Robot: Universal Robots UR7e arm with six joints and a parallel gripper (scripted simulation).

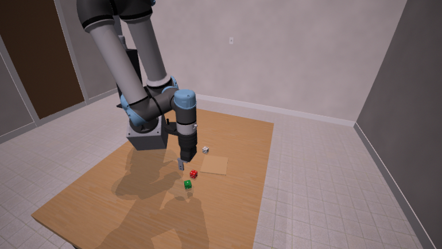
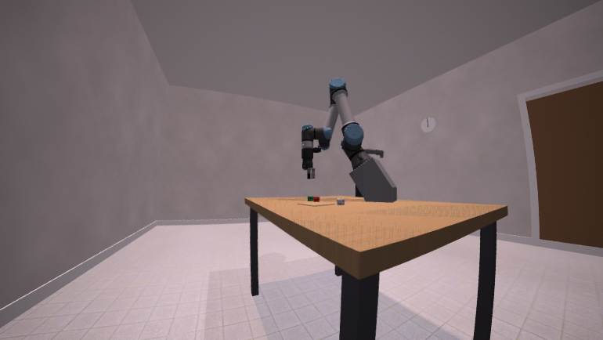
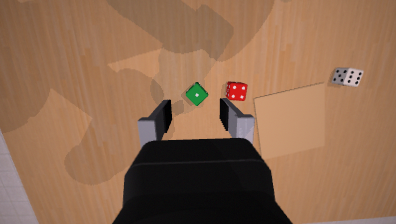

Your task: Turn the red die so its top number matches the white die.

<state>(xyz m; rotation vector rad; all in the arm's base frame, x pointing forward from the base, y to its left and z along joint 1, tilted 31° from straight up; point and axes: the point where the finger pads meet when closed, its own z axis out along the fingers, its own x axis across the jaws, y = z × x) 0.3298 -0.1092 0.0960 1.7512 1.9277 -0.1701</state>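
Now: hand 10 mm short of the green die and 140 mm above it. Also, from my hand: red die 80 mm to the left, 140 mm below; white die 30 mm behind, 280 mm to the left, 140 mm below; tan mat 70 mm ahead, 200 mm to the left, 160 mm below.
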